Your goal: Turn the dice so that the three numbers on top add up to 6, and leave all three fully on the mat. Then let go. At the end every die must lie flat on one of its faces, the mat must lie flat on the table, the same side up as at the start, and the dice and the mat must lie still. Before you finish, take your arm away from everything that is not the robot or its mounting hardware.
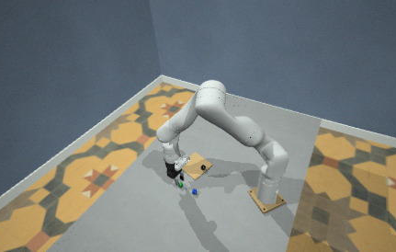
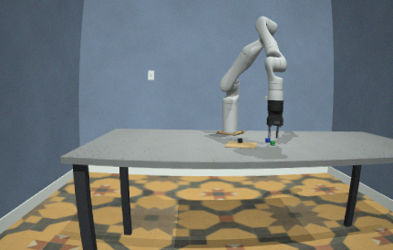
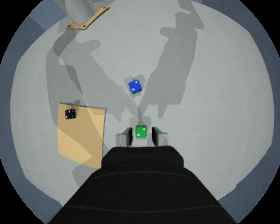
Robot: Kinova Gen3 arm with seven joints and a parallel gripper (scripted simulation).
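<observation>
Right now the green die is 40 mm below my hand. Also, from my hand: black die: 70 mm behind, 150 mm to the right, 40 mm below; then blue die: 90 mm behind, 10 mm to the left, 40 mm below; then tan mat: 10 mm behind, 150 mm to the right, 50 mm below.
</observation>
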